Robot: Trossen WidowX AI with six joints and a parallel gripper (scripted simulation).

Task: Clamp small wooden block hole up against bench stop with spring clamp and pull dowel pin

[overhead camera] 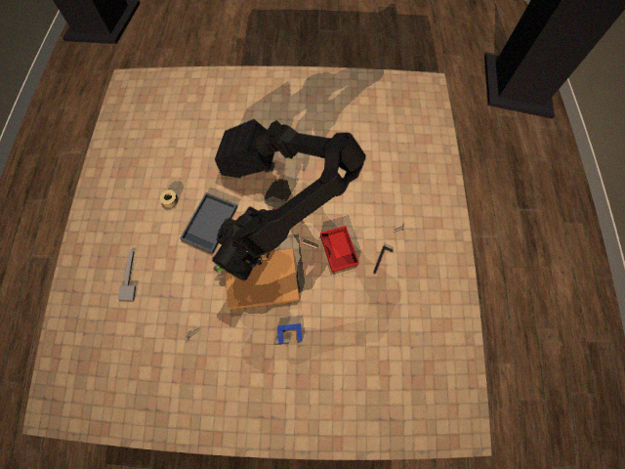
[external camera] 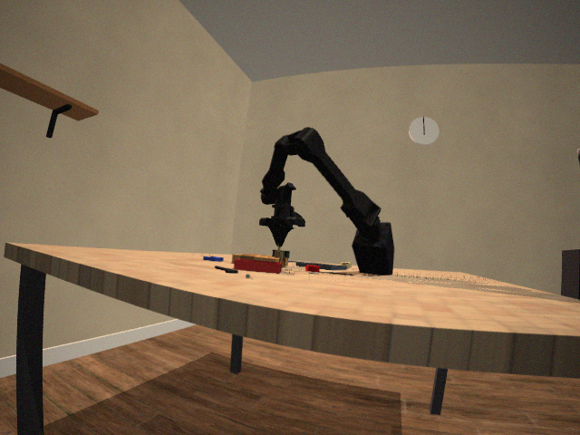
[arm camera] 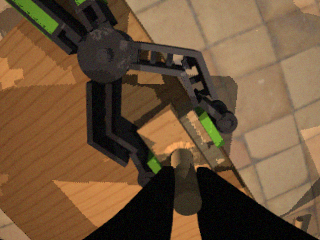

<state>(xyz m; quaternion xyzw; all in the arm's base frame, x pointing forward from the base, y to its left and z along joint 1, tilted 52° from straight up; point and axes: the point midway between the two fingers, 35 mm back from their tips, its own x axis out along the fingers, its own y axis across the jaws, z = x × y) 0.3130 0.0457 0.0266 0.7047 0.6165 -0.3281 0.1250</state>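
Now: hand 4 cm above the dowel pin. Round my hand: small wooden block: 6 cm below; wooden board: 9 cm below, 6 cm ahead, 2 cm to the left; red knob: 14 cm behind, 9 cm below, 2 cm to the left.
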